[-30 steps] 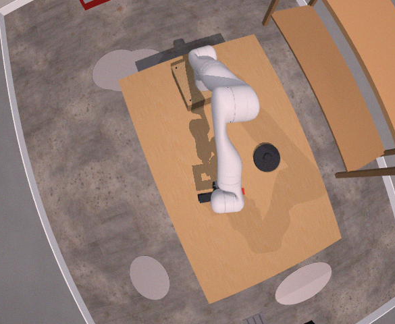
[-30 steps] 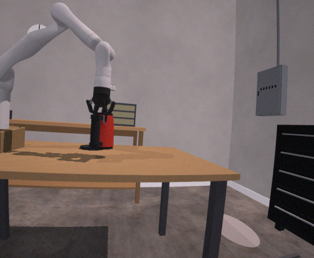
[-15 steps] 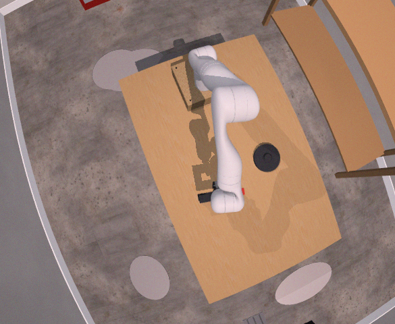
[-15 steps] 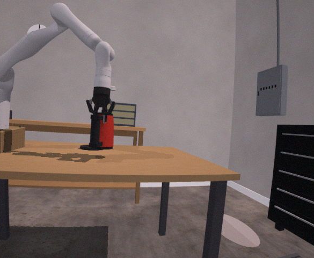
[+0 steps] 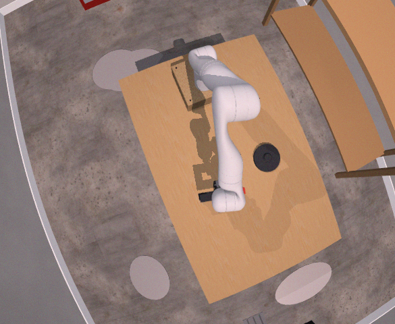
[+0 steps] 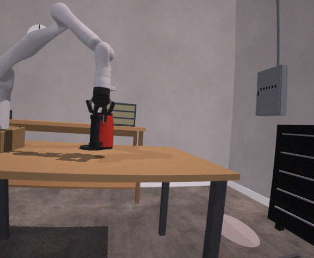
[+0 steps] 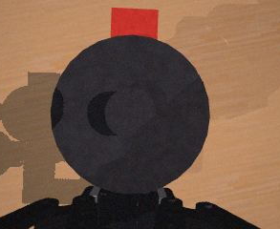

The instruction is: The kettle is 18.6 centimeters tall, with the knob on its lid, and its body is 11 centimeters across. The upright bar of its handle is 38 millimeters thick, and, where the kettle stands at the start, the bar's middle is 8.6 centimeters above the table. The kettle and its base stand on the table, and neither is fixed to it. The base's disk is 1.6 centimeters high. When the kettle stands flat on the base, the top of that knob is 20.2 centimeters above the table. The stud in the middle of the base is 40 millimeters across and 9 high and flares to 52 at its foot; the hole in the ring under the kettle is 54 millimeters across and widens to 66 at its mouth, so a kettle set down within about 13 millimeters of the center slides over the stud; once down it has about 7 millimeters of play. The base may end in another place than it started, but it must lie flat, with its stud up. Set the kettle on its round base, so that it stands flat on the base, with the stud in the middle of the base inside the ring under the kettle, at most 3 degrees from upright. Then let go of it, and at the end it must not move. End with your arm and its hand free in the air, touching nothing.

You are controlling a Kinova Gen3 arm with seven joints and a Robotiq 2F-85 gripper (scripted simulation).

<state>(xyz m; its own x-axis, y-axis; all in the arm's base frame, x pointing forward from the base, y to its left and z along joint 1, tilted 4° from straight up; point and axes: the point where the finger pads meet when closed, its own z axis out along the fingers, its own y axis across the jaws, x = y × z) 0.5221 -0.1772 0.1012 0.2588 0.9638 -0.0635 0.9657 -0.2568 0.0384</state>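
The red kettle lies 10 mm ahead of my hand, 20 mm to the left of it and 50 mm below it. Round my hand: round black base (50 mm behind, 340 mm to the left, 170 mm below).
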